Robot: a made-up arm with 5 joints. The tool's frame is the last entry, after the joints.
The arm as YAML. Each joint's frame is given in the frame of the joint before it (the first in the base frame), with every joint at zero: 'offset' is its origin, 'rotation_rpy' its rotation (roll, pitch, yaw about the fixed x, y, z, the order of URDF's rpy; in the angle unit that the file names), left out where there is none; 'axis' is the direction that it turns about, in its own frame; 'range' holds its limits. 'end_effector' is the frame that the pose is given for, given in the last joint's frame.
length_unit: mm
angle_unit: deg
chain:
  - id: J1
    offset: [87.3, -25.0, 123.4]
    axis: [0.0, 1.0, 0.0]
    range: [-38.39, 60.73]
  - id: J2
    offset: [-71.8, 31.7, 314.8]
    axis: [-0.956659, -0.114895, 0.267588]
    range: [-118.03, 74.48]
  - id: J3
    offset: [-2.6, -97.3, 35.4]
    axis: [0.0, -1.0, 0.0]
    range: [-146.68, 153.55]
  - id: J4
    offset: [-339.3, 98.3, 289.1]
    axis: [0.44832, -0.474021, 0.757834]
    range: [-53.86, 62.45]
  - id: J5
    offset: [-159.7, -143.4, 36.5]
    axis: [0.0, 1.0, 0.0]
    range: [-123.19, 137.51]
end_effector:
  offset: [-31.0, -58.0, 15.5]
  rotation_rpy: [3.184, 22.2, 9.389]
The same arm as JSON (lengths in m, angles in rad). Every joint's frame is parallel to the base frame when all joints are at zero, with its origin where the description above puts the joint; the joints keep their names.
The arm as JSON. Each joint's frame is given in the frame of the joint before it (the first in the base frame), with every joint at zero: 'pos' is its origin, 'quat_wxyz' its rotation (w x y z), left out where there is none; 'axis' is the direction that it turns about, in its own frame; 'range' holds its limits. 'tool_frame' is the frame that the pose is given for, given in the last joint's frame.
{
  "length_unit": "m",
  "angle_unit": "rad",
  "joints": [
    {
      "joint": "J1",
      "pos": [
        0.0873,
        -0.025,
        0.1234
      ],
      "axis": "+y",
      "range": [
        -0.67,
        1.0599
      ]
    },
    {
      "joint": "J2",
      "pos": [
        -0.0718,
        0.0317,
        0.3148
      ],
      "axis": [
        -0.956659,
        -0.114895,
        0.267588
      ],
      "range": [
        -2.06,
        1.2999
      ]
    },
    {
      "joint": "J3",
      "pos": [
        -0.0026,
        -0.0973,
        0.0354
      ],
      "axis": "-y",
      "range": [
        -2.56,
        2.68
      ]
    },
    {
      "joint": "J4",
      "pos": [
        -0.3393,
        0.0983,
        0.2891
      ],
      "axis": [
        0.44832,
        -0.474021,
        0.757834
      ],
      "range": [
        -0.94,
        1.09
      ]
    },
    {
      "joint": "J5",
      "pos": [
        -0.1597,
        -0.1434,
        0.0365
      ],
      "axis": "+y",
      "range": [
        -2.1501,
        2.4
      ]
    }
  ],
  "tool_frame": {
    "pos": [
      -0.031,
      -0.058,
      0.0155
    ],
    "quat_wxyz": [
      0.978061,
      0.01142,
      0.194033,
      0.07495
    ]
  }
}

